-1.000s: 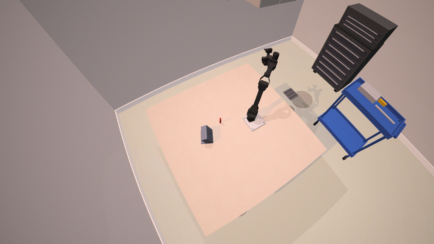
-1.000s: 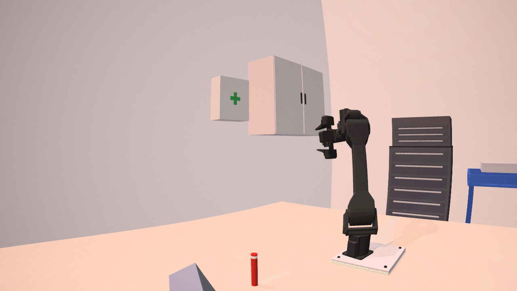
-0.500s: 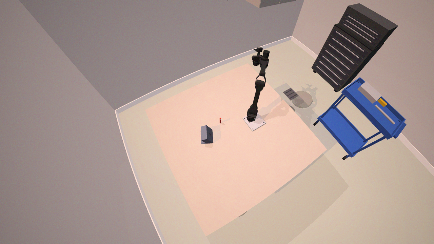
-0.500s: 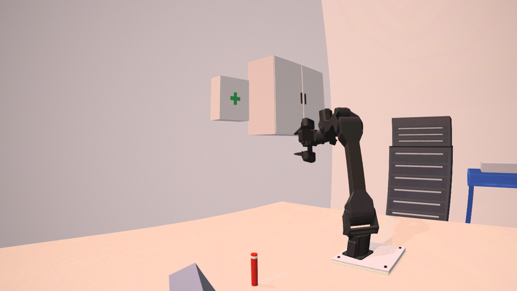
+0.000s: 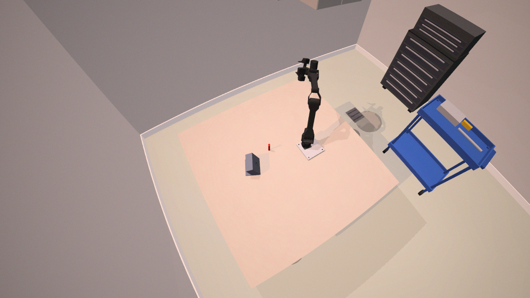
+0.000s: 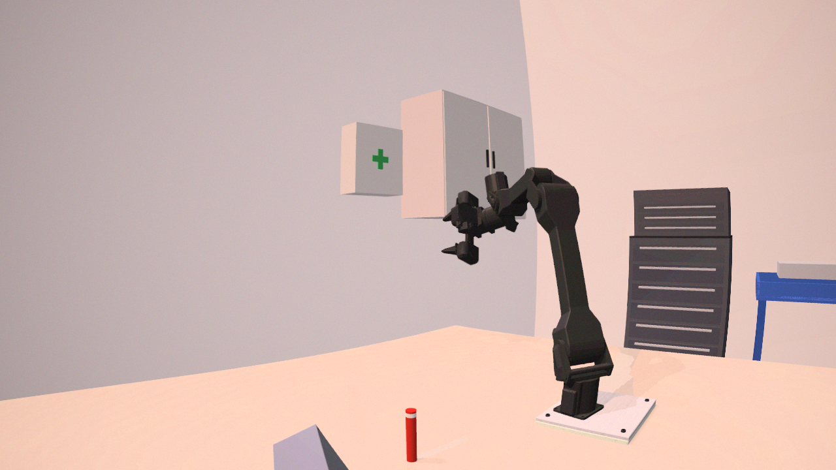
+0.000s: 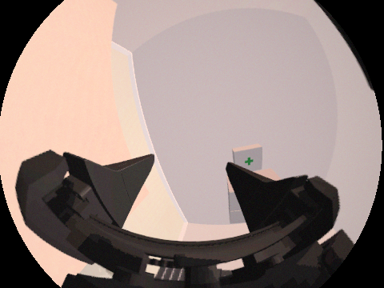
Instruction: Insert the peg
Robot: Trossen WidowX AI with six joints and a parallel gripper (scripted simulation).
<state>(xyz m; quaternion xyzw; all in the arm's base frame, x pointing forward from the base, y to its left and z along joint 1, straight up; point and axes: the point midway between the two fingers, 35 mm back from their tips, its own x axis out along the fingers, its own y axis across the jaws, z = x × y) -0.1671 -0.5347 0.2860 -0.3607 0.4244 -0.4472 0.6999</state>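
Right now the red peg is 44 cm ahead of my gripper tip, 50 cm to the left of it and 23 cm below it. From my gripper tip the other things lie so: grey sloped panel (60 cm ahead, 59 cm to the left, 25 cm below).
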